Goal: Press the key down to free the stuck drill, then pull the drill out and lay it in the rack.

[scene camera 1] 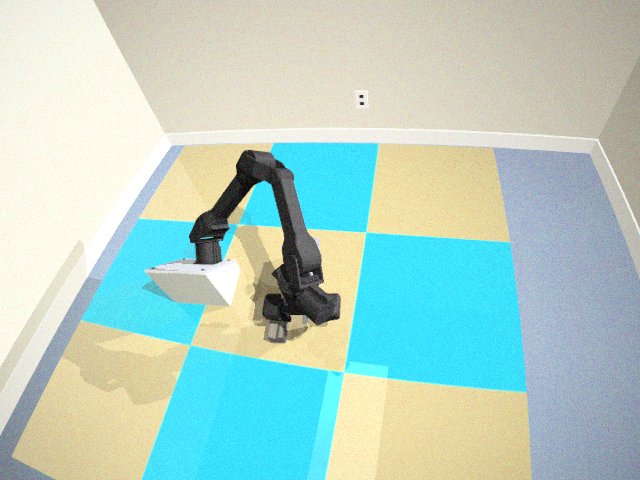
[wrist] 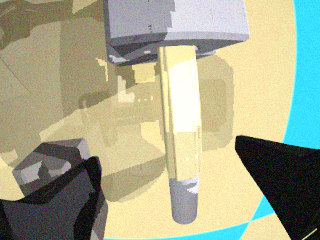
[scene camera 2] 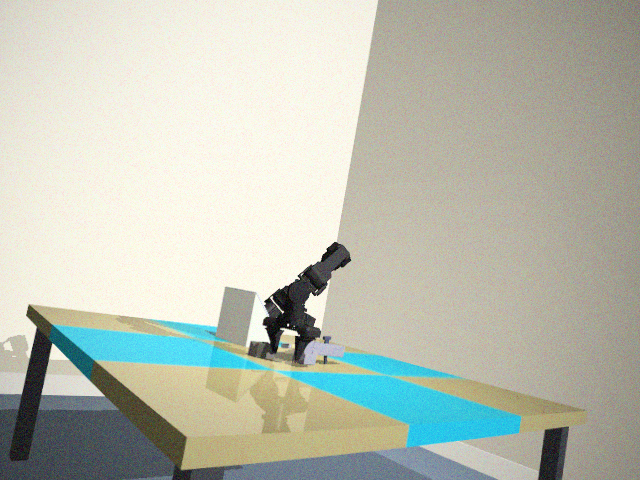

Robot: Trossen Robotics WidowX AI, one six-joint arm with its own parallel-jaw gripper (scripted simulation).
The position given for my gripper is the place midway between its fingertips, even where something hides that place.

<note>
My gripper (scene camera 2: 285, 357) is open, holding nothing. Further things: a drill (wrist: 179, 85).
My gripper is seen too in scene camera 1 (scene camera 1: 307, 320) and in the wrist view (wrist: 170, 153).
</note>
